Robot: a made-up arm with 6 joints. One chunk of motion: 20 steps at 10 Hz.
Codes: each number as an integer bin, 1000 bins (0 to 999) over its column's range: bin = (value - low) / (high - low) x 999, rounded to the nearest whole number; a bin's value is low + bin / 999 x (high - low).
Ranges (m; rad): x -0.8..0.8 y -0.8..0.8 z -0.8..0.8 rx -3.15..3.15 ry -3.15..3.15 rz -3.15..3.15
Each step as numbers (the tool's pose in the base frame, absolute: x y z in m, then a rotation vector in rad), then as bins.
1 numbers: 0.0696 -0.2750 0.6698 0.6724 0.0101 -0.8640
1 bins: 543 328 918 606 501 362
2 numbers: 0.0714 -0.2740 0.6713 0.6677 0.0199 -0.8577
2 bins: 544 328 919 605 503 363
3 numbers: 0.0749 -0.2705 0.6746 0.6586 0.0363 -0.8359
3 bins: 546 331 921 604 505 367
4 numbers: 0.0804 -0.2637 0.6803 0.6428 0.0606 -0.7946
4 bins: 550 335 924 601 509 373
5 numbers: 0.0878 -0.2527 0.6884 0.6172 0.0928 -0.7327
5 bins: 554 342 929 597 514 383
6 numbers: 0.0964 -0.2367 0.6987 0.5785 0.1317 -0.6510
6 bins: 560 352 936 591 520 396
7 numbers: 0.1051 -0.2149 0.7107 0.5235 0.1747 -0.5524
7 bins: 565 365 943 583 527 412
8 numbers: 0.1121 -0.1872 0.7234 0.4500 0.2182 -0.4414
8 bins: 569 383 951 571 534 430
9 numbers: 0.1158 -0.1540 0.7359 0.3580 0.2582 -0.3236
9 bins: 572 403 959 556 540 448
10 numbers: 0.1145 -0.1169 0.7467 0.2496 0.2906 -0.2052
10 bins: 571 427 966 539 546 467
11 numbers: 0.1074 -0.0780 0.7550 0.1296 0.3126 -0.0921
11 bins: 567 451 971 520 549 485
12 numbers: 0.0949 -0.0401 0.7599 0.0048 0.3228 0.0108
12 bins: 559 474 974 500 551 501
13 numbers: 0.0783 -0.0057 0.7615 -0.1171 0.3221 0.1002
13 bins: 548 496 975 481 551 515
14 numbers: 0.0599 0.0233 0.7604 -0.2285 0.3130 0.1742
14 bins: 537 514 974 463 549 527
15 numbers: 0.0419 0.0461 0.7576 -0.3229 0.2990 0.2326
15 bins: 526 528 973 448 547 536
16 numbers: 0.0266 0.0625 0.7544 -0.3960 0.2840 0.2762
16 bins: 516 539 971 437 545 543
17 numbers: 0.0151 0.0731 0.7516 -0.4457 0.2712 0.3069
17 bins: 509 545 969 429 543 548
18 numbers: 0.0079 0.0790 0.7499 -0.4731 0.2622 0.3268
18 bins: 504 549 968 424 541 551
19 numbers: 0.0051 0.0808 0.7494 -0.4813 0.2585 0.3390
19 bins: 503 550 967 423 540 553
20 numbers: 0.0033 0.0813 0.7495 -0.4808 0.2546 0.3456
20 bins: 502 550 967 423 540 554
